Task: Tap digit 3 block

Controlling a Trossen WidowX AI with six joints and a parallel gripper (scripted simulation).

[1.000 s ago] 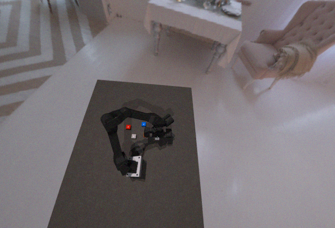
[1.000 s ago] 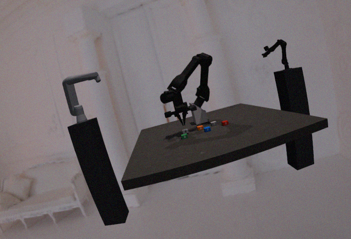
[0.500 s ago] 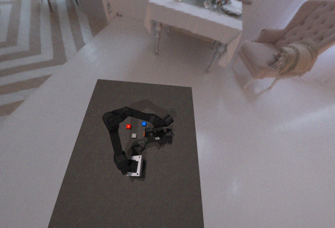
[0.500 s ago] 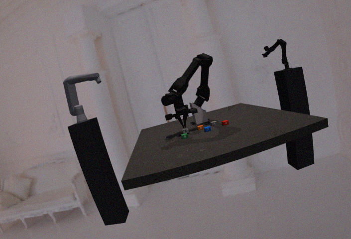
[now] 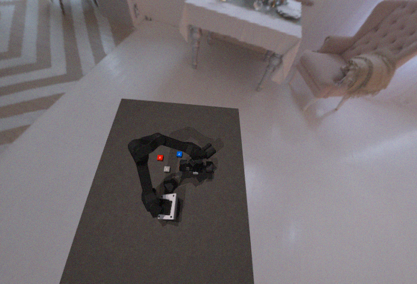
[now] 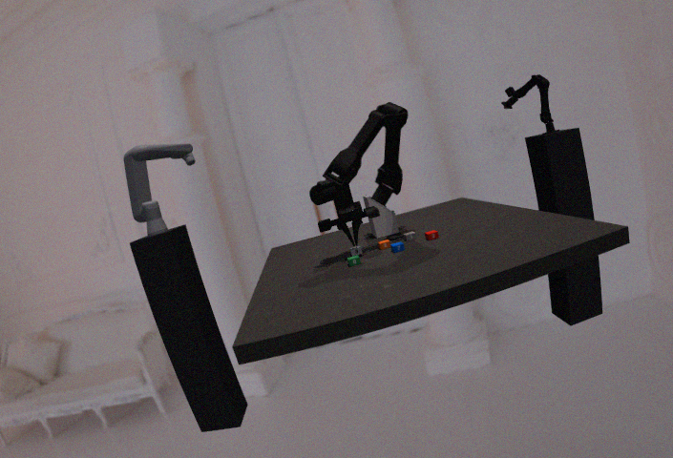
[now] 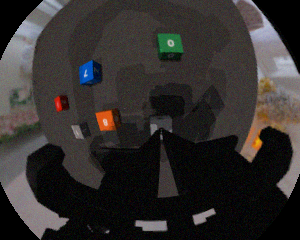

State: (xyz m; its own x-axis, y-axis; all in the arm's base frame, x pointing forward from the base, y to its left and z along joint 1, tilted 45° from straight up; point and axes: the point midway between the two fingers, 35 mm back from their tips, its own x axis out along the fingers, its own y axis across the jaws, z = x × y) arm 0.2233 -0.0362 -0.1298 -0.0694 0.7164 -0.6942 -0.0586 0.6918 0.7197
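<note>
My gripper tip is 20 mm above the light grey block. From my gripper tip the other things lie so: green block (130 mm ahead, 20 mm to the right, 20 mm below); orange block (20 mm ahead, 90 mm to the left, 20 mm below); blue block (100 mm ahead, 120 mm to the left, 20 mm below).
</note>
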